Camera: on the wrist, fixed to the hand. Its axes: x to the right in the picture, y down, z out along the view.
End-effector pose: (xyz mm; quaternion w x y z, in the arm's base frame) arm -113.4 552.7 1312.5 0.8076 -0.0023 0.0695 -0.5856
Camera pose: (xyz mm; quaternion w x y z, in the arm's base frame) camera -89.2 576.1 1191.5 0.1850 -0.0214 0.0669 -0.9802
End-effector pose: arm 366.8 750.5 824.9 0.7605 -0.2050 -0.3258 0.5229
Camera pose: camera 424.1 767.5 714.4 0.9243 0.0668 -0.3478 -0.1423
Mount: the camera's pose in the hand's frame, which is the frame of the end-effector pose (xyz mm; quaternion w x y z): -1.5 40.5 -118.9 0.7281 0.0121 0.0309 -0.6846
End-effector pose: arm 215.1 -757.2 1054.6 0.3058 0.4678 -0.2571 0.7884
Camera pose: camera 117.4 -702.9 997.3 0.7647 0.4960 0.1521 0.3823
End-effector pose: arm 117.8 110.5 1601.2 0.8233 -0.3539 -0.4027 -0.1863
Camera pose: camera 204.0 50.9 1531.9 0.4887 0.0337 -0.5123 -0.7054
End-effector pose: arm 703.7 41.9 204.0 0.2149 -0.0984 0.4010 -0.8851
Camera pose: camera 676.0 98.2 95.2 0.4607 0.3162 -0.2205 0.7995
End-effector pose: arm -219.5 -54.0 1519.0 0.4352 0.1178 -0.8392 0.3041
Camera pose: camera -159.0 50.7 1553.1 0.5496 0.6562 -0.5133 -0.0627
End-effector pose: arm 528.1 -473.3 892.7 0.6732 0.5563 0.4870 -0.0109
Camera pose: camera 473.3 -368.3 934.7 0.4609 0.0801 0.7561 -0.4575
